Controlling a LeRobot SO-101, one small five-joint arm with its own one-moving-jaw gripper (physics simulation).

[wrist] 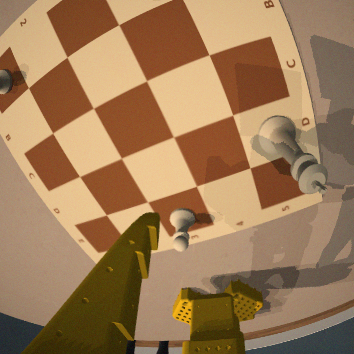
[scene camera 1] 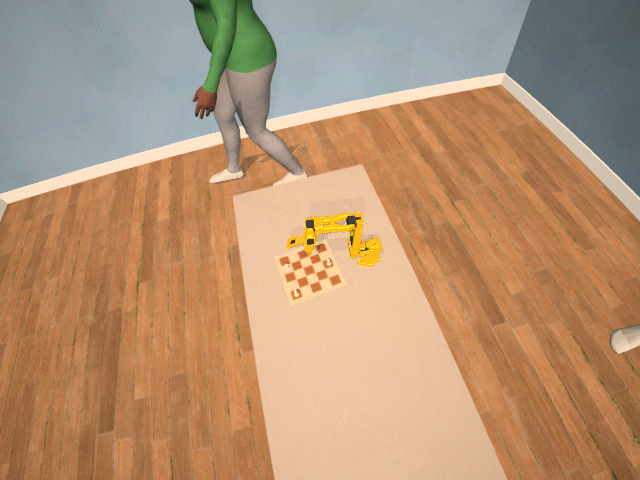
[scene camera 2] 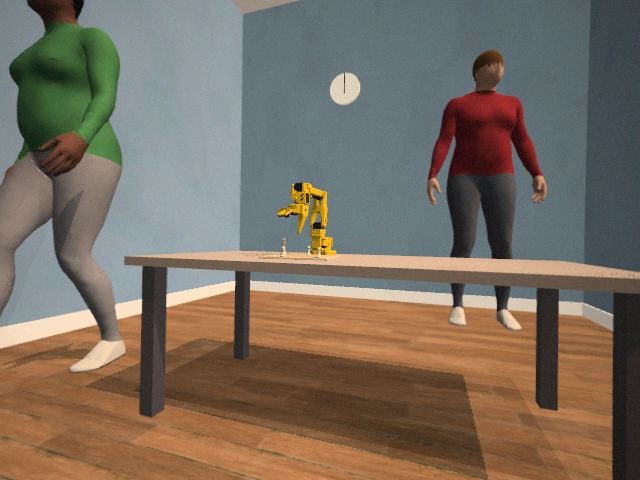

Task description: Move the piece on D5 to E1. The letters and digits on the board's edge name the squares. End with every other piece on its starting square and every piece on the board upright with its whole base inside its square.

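Frame: origin at the arm's base, x back, y up, z left, level; metres.
Seen in the pictures: hand, its tool point: (wrist: pixel 158 226) (scene camera 1: pixel 309 253) (scene camera 2: pixel 298 232); arm's base, origin of its link: (wrist: pixel 213 294) (scene camera 1: pixel 361 256).
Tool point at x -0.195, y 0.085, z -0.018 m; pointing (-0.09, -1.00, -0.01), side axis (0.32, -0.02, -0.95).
Pixels of each thing's top centre, then the offset from my tool point to it. "spot": a spot on its surface instead. Level surfaces: height alone.
- third pawn, centre of its top: (scene camera 1: pixel 286 264) dx -0.094, dy -0.047, dz -0.011 m
- chessboard, a spot on its surface: (scene camera 1: pixel 293 301) spot: dx -0.101, dy -0.079, dz +0.130 m
- long pale table, height of its surface: dy -0.085 m
The tall pale king (scene camera 2: pixel 283 248) (wrist: pixel 286 142) stands upright on D5; in scene camera 1 the gripper mostly covers it. E1 is the dark corner square at lower left in the wrist view, partly behind the jaw. A pawn (scene camera 1: pixel 328 261) (wrist: pixel 182 218) stands on E3. Another pawn (scene camera 1: pixel 295 292) (wrist: pixel 5 81) stands on A1, cut by the wrist view's left edge. A third pawn (scene camera 1: pixel 287 266) stands on A4. My gripper (scene camera 1: pixel 299 246) (scene camera 2: pixel 289 222) is wide open and empty, well above the pieces; one notched jaw shows in the wrist view, its tip drawn beside E3.
The chessboard (scene camera 1: pixel 293 301) lies on the long pale table (scene camera 1: pixel 361 387) (scene camera 2: pixel 439 266). The yellow arm base (scene camera 1: pixel 369 253) (scene camera 2: pixel 323 245) (wrist: pixel 212 312) stands off the board's E side. A person in green (scene camera 1: pixel 248 46) (scene camera 2: pixel 62 103) and one in red (scene camera 2: pixel 483 134) stand beyond the table.
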